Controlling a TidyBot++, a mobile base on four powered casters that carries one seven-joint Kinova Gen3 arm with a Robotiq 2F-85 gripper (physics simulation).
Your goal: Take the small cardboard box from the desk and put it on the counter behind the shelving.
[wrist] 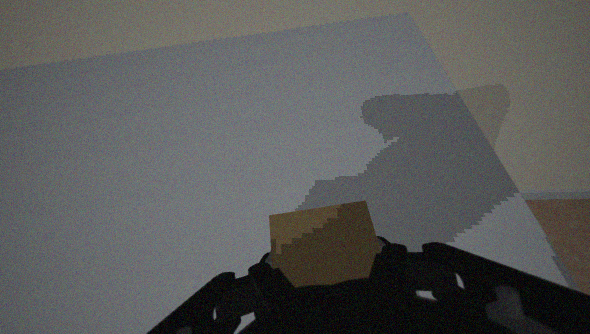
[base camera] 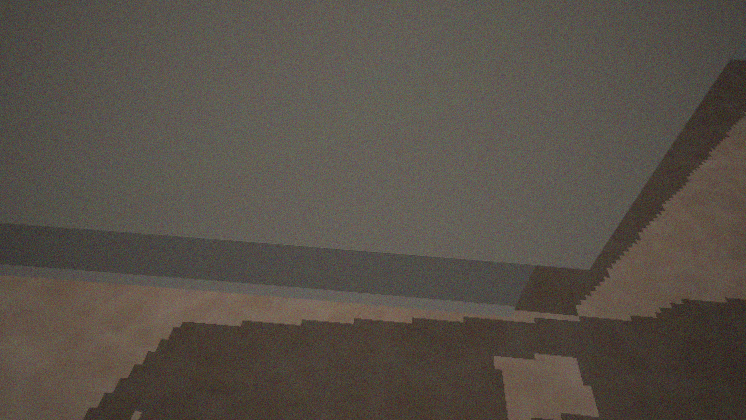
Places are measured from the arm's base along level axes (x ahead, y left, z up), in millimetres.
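Where they show: gripper, fingertip midpoint: (wrist: 323, 250).
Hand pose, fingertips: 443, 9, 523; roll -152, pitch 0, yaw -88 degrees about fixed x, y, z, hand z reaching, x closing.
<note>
After its pixels a point has its place, as x, y, z.
The small cardboard box (wrist: 325, 245) @(439, 8, 570) is between the two black fingertips at the lower middle of the wrist view. My gripper (wrist: 323, 250) @(443, 9, 523) is shut on it. Box and gripper are over the pale grey-blue counter top (wrist: 175, 140) @(596, 176, 513), and the arm's shadow falls on that top and on the wall beside it. How high the box is above the top, I cannot tell. In the base camera view the large grey side of the counter (base camera: 313, 130) @(258, 14, -162) fills the upper part; the box and gripper do not show there. The shelving and the desk do not show in these views.
A beige wall (wrist: 540, 100) @(781, -601, 264) stands behind and to the right of the counter top. Brown floor (wrist: 565, 225) @(578, -1121, -397) (base camera: 62, 323) @(301, 251, -396) shows past the counter's right edge and in front of its base. Dark shadows lie on the floor close to the counter.
</note>
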